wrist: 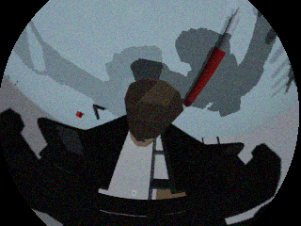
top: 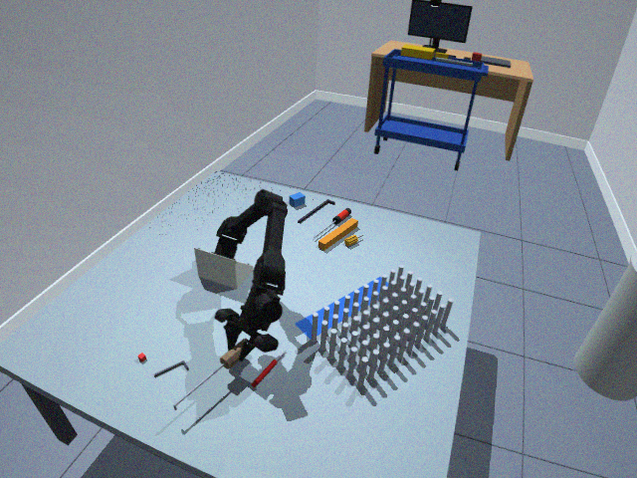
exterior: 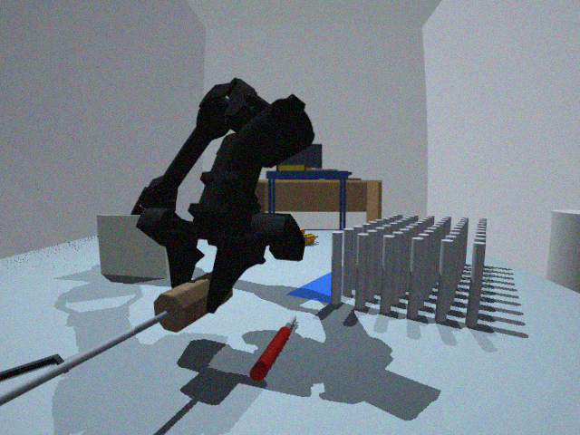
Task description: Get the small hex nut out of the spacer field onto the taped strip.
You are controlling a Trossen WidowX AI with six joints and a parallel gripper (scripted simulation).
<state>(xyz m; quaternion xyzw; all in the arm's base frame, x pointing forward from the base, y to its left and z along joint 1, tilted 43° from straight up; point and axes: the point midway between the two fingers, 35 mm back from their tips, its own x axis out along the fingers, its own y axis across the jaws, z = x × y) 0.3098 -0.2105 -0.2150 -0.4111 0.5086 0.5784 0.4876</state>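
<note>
My gripper tip is now 1 cm past the pick tool and 10 cm to the left of it. The rest, counted from my gripper tip: red cube (25 cm behind, 12 cm to the right, 5 cm below); then red-handled screwdriver (8 cm ahead, 8 cm to the left, 5 cm below); then small L-shaped key (14 cm behind, 8 cm to the right, 6 cm below).
</note>
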